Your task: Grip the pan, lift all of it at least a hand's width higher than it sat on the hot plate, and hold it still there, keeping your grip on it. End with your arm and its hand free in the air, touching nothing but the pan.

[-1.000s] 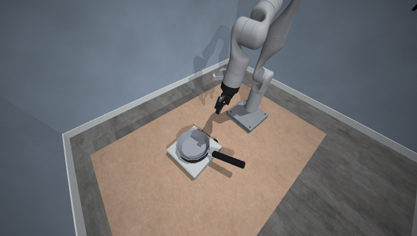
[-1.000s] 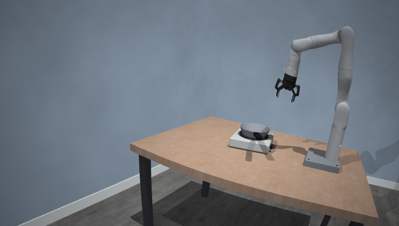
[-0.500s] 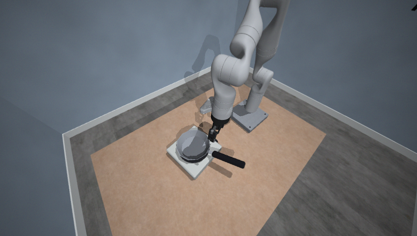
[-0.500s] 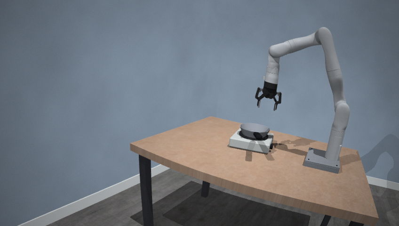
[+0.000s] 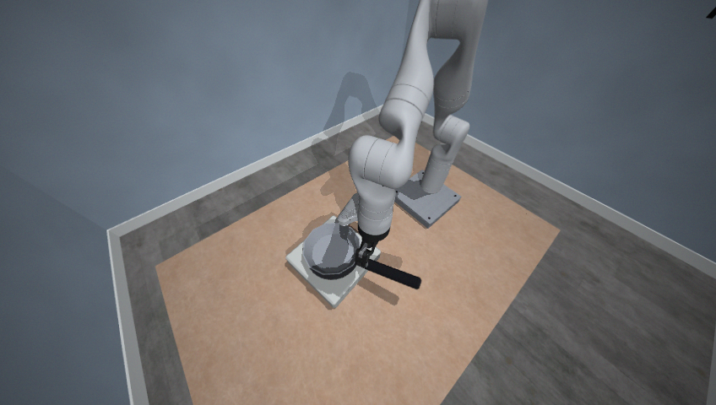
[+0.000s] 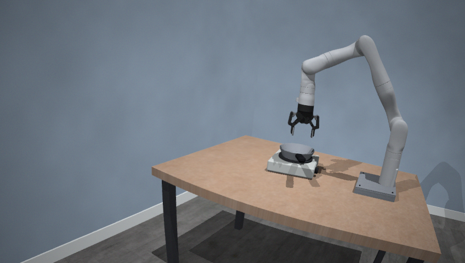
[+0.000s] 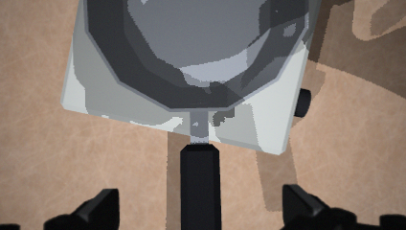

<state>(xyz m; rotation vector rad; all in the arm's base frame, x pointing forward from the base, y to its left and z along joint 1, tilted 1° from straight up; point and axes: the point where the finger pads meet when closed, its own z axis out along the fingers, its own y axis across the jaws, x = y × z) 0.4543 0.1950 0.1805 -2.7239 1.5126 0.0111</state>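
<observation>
Now: the pan 110 mm below my hand, 60 mm to the right of it and 40 mm ahead of it. The rest, counted from my hand: hot plate 180 mm below, 120 mm to the right, 60 mm ahead.
</observation>
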